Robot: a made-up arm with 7 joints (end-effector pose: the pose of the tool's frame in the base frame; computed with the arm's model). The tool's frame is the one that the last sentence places.
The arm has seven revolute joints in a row. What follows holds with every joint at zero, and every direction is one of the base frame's.
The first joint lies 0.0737 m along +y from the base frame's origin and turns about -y.
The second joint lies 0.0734 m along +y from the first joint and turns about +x.
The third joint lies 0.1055 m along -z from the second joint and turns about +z.
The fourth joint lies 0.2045 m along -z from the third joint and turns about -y.
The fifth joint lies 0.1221 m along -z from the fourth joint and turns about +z.
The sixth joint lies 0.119 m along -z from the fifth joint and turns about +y.
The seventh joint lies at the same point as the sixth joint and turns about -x.
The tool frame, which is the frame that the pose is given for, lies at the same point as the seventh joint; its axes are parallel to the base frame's.
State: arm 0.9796 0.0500 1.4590 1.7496 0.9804 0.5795 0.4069
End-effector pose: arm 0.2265 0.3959 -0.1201 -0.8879 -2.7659 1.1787
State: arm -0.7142 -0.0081 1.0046 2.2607 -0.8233 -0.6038 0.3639
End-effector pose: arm -0.0280 0.3028 -0.1846 1.1744 -1.0521 -1.1664
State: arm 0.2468 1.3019 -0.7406 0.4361 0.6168 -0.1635 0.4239
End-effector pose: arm 0.1234 0.6384 -0.1820 0.6301 -0.4890 -0.3797
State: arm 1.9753 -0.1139 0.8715 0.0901 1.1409 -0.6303 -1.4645
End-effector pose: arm 0.4987 0.1011 0.2287 -0.7716 0.1099 1.9969
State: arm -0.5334 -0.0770 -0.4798 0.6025 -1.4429 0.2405 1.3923
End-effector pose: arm -0.1510 0.0451 -0.4941 -0.9684 1.1046 -1.5621
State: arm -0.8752 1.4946 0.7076 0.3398 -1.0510 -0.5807 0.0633
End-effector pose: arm 0.0477 0.6868 -0.0397 0.9488 0.3373 -1.4806
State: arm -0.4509 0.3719 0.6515 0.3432 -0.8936 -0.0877 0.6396
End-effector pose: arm -0.1522 0.3881 -0.4623 -0.1182 0.2757 -0.3633
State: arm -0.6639 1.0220 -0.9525 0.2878 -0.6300 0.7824 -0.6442
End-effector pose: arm -0.1720 0.5797 -0.2843 1.2441 0.9433 -2.2824
